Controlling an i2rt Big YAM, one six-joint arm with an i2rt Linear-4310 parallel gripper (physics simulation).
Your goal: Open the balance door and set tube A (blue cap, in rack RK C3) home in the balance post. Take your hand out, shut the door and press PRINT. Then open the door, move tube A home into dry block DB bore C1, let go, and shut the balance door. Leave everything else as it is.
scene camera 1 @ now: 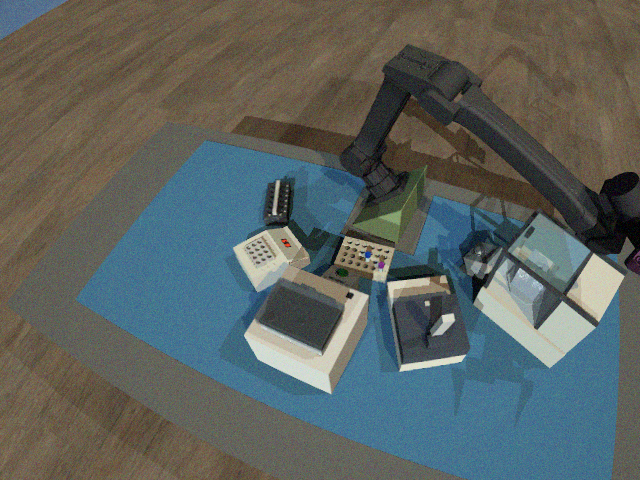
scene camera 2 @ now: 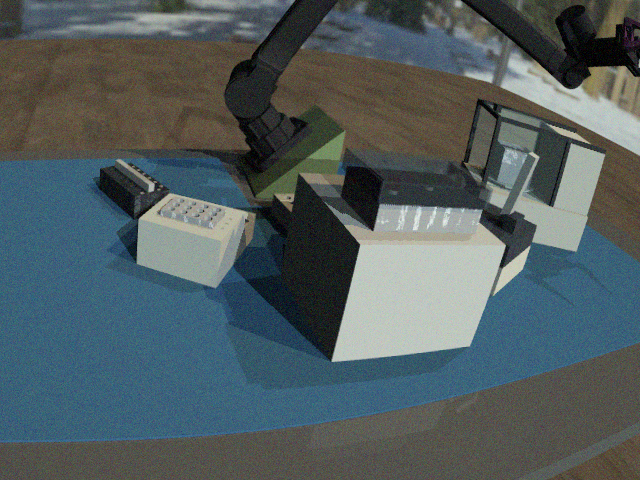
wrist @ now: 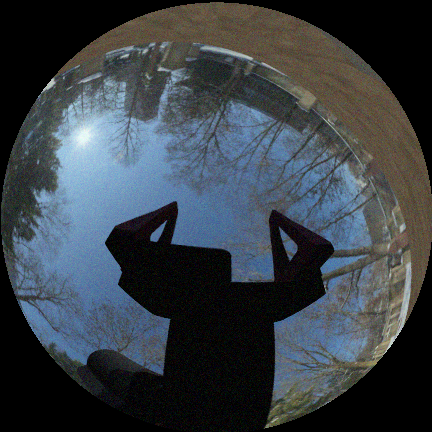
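Where they show: gripper, fingertip midpoint: (wrist: 224, 209); arm's base at its link origin: (scene camera 1: 389, 191) (scene camera 2: 279, 146).
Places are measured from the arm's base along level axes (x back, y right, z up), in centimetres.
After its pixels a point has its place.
Observation:
My gripper (wrist: 224, 209) {x -40.5, y -52.5, z 39.3 cm} is open and empty; in the wrist view sky and trees show behind its fingers. Part of it shows at the right edge of both scene views, beyond the balance and high up. The balance (scene camera 1: 566, 330) {x -31.1, y -47.3, z 8.6 cm} (scene camera 2: 558, 229) {x -30.7, y -45.0, z -1.8 cm} is a white case with a glass chamber; I cannot tell how its door stands, and the post and PRINT key are not discernible. Tube A's blue cap (scene camera 1: 367, 254) {x -21.5, y -1.1, z 0.0 cm} stands in the tan rack (scene camera 1: 356, 267) {x -24.2, y 0.6, z -2.4 cm}, which is mostly hidden in the second scene view. The white dry block (scene camera 1: 266, 273) {x -34.6, y 18.7, z 0.1 cm} (scene camera 2: 178, 253) {x -34.7, y 25.1, z -2.3 cm} has a grid of bores and a red display.
A large white machine (scene camera 1: 343, 356) {x -48.0, y -5.6, z 3.1 cm} (scene camera 2: 413, 299) {x -53.4, y 5.2, z 1.9 cm} with a dark lid stands before the rack. A dark-topped device (scene camera 1: 413, 346) {x -41.1, y -17.9, z 2.6 cm} with a white lever stands between it and the balance. A purple cap (scene camera 1: 381, 265) {x -23.3, y -5.2, z 0.0 cm} is near tube A. A black rack (scene camera 1: 269, 206) {x -14.1, y 29.1, z -2.1 cm} (scene camera 2: 116, 191) {x -12.4, y 31.0, z -3.5 cm} stands behind the dry block.

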